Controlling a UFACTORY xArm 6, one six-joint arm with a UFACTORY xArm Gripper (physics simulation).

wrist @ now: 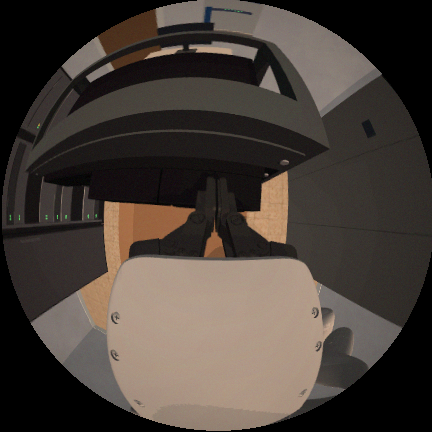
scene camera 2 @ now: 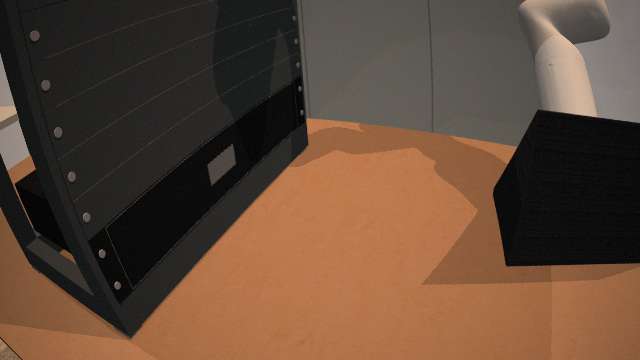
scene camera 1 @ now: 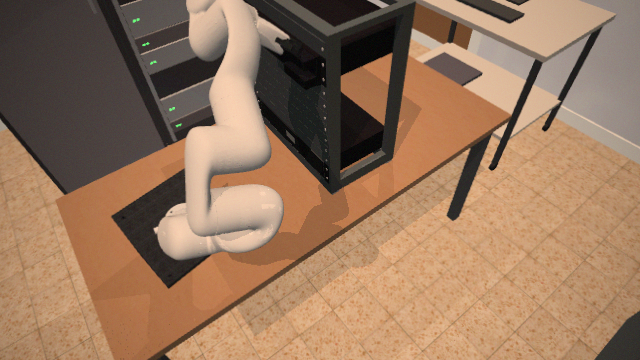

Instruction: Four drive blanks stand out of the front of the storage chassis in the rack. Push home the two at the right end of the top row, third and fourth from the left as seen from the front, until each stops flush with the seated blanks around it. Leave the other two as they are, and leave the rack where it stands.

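Seen in the pictures: gripper, between the fingertips: (wrist: pixel 214 189) (scene camera 1: pixel 297 48); arm's base, origin of its link: (scene camera 2: pixel 576 164).
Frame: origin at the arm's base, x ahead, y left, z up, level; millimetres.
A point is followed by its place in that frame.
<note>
The rack (scene camera 1: pixel 332 110) {x 489, y -114, z 273 mm} (scene camera 2: pixel 220 220) {x 477, y 164, z -77 mm} (wrist: pixel 200 95) {x 492, y -12, z 504 mm} stands on the table with the storage chassis high in its front. In the wrist view two wide dark faces stand out below the rack's top edge, a left one (wrist: pixel 125 187) {x 440, y 70, z 436 mm} and a right one (wrist: pixel 185 192) {x 437, y -1, z 436 mm}, with a seam between them. In scene camera 1 dark blanks (scene camera 1: pixel 305 75) {x 442, y -57, z 379 mm} jut from the upper front. Which row each belongs to is too dark to tell. My gripper (wrist: pixel 214 189) {x 441, y -30, z 446 mm} is shut and empty, its tips over the right face; contact is unclear. The blanks do not show in scene camera 2.
The arm's base plate (scene camera 1: pixel 142 235) {x -120, y 7, z 34 mm} lies on the wooden table (scene camera 1: pixel 440 100) {x 1183, y 29, z -107 mm}. A server cabinet (scene camera 1: pixel 65 90) stands left of the rack, and a pale side table (scene camera 1: pixel 555 40) stands behind it. A black block (scene camera 2: pixel 575 200) {x 19, y 99, z -2 mm} is at the right in scene camera 2.
</note>
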